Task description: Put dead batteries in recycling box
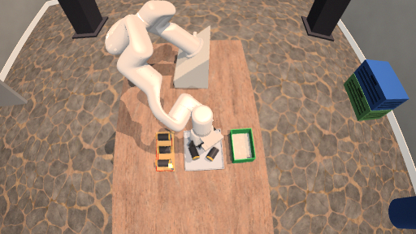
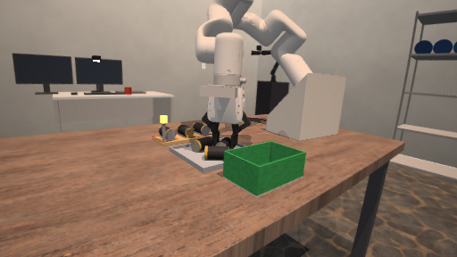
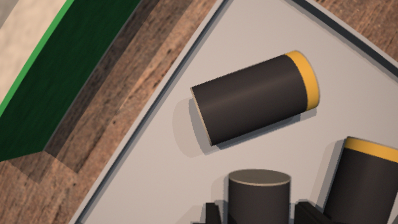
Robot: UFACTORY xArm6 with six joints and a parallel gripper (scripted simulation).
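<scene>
Now: the grey tray 3 cm ahead of my hand, 1 cm to the left of it and 3 cm below it. From my hand the other things lie so: green recycling box (19 cm to the left, 2 cm below).
</scene>
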